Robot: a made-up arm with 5 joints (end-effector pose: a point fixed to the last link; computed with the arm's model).
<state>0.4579 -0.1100 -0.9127 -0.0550 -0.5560</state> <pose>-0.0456 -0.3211 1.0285 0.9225 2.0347 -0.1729</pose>
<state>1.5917 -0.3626 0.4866 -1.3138 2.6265</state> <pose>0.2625 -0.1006 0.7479 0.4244 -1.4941 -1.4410</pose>
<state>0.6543 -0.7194 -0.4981 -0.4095 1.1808</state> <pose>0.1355 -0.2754 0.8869 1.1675 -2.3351 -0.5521</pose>
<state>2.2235 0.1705 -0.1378 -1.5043 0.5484</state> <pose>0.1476 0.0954 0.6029 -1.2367 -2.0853 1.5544</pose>
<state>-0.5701 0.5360 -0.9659 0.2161 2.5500</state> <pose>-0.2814 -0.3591 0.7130 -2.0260 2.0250 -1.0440</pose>
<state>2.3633 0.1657 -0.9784 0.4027 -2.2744</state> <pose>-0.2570 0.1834 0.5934 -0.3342 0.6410 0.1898</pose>
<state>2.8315 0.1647 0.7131 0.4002 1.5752</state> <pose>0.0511 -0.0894 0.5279 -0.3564 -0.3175 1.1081</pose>
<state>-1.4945 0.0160 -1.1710 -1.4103 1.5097</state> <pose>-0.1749 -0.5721 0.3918 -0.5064 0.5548 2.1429</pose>
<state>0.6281 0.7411 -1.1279 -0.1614 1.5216</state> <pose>-0.2814 -0.0440 0.7502 -1.1716 1.7232 -1.9044</pose>
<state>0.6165 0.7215 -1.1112 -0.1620 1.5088</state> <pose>-0.2767 -0.0453 0.7605 -1.1727 1.7677 -1.8634</pose>
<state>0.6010 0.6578 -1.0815 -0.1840 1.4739</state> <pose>-0.2659 -0.0485 0.7877 -1.1846 1.8850 -1.7357</pose>
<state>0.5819 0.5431 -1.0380 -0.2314 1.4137</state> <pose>-0.2443 -0.0589 0.8328 -1.1974 2.0765 -1.5012</pose>
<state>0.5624 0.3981 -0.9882 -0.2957 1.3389</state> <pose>-0.2107 -0.0805 0.8842 -1.1934 2.2966 -1.1947</pose>
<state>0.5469 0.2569 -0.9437 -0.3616 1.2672</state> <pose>-0.1717 -0.1095 0.9260 -1.1695 2.4898 -0.8880</pose>
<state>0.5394 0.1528 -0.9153 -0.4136 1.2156</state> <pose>-0.1400 -0.1342 0.9505 -1.1408 2.6186 -0.6594</pose>
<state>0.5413 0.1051 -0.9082 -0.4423 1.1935</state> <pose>-0.1261 -0.1447 0.9599 -1.1251 2.6720 -0.5569</pose>
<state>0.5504 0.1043 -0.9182 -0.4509 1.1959</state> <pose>-0.1286 -0.1417 0.9601 -1.1264 2.6683 -0.5610</pose>
